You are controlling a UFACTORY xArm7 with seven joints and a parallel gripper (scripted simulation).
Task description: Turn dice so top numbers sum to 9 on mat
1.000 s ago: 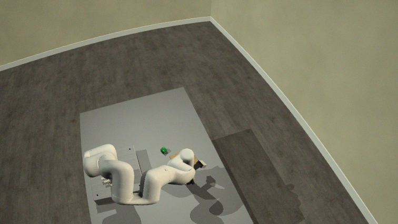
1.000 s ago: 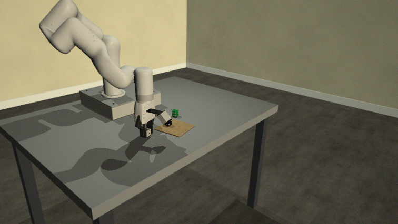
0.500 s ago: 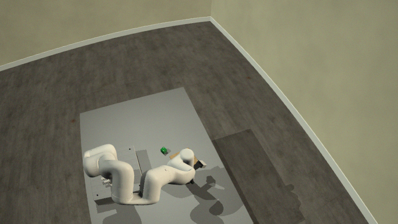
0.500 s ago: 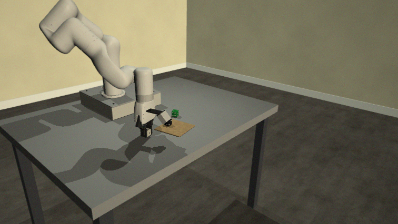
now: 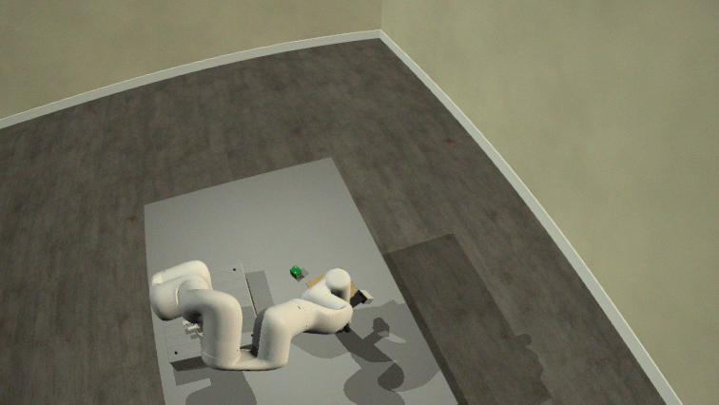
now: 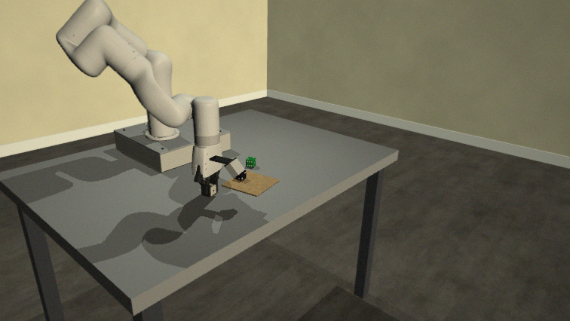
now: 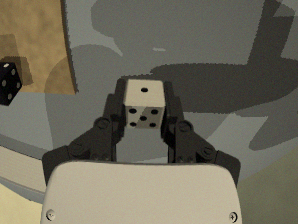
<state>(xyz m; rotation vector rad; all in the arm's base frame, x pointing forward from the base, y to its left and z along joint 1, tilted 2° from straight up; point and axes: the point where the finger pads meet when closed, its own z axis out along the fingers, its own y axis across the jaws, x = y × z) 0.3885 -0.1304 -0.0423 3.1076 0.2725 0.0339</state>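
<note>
Now: the tan mat 5 cm ahead of my hand, 14 cm to the left of it and 2 cm below it. From my hand the other things lie so: black die (14 cm to the left); green die (5 cm behind, 25 cm to the left, 1 cm below); white die (1 cm below).
</note>
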